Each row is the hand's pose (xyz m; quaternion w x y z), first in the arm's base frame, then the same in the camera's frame.
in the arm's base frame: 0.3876 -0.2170 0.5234 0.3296 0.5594 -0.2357 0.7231
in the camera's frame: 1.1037 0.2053 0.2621 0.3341 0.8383 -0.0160 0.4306
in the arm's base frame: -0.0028 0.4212 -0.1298 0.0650 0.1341 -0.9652 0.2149
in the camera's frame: 0.2555 0.7198 0.2161 0.4626 0.3001 -0.8225 0.1396
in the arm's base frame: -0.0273 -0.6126 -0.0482 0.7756 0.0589 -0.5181 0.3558
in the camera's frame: 0.4698 -0.2951 0.2057 0.8892 0.2545 -0.1175 0.3616
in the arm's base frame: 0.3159 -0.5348 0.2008 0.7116 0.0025 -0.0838 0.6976
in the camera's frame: 0.8584 -0.1444 0.0955 0.6110 0.3154 0.2379 0.6860
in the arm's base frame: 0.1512 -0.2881 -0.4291 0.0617 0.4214 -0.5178 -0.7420
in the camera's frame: 0.2261 0.0225 -0.1436 0.3486 0.0973 -0.3988 -0.8426
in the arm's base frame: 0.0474 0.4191 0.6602 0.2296 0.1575 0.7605 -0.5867
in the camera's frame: 0.9057 0.7881 0.6623 0.0761 0.1844 -0.7944 0.5736
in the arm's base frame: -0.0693 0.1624 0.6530 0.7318 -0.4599 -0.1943 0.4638
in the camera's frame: 0.8711 0.5164 0.7297 0.6981 -0.1908 0.1067 0.6818
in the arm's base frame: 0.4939 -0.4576 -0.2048 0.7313 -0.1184 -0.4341 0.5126
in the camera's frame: 0.6345 -0.0722 -0.2877 0.7987 0.1573 -0.0776 0.5756
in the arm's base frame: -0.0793 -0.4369 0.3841 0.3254 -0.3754 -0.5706 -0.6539
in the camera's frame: 0.7498 -0.0963 0.5259 0.5993 -0.5720 -0.4012 -0.3907
